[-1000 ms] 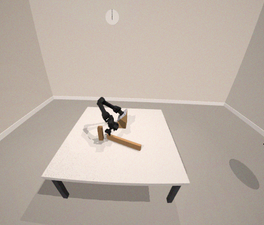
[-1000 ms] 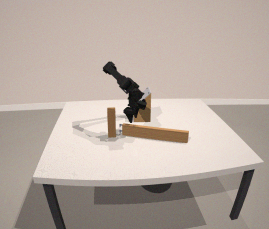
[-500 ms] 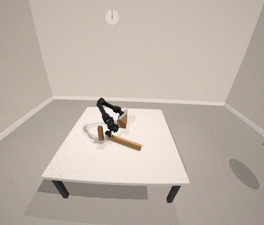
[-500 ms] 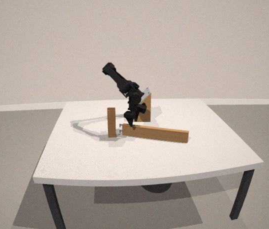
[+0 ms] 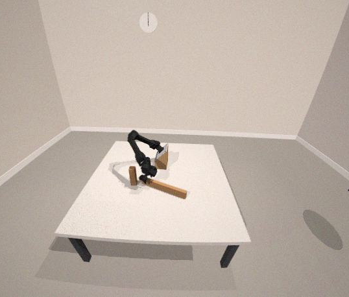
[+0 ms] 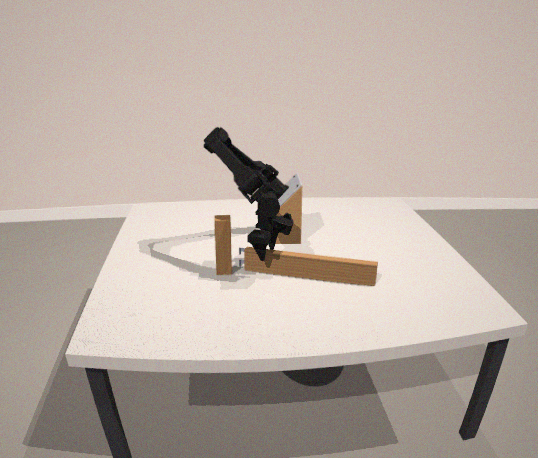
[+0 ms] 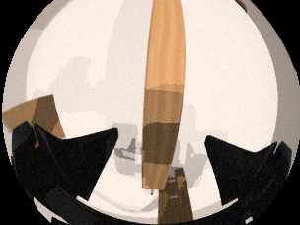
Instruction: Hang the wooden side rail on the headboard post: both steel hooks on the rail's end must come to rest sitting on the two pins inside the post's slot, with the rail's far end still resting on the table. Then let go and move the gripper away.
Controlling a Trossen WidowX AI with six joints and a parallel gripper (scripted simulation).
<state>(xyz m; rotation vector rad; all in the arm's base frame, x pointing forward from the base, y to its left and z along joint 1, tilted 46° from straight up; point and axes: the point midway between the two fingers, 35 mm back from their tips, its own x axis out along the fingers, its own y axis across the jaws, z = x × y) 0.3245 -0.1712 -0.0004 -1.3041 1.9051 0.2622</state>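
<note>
Now: gripper tip 13 cm to the left of the headboard post, 3 cm past it and 2 cm below it.
</note>
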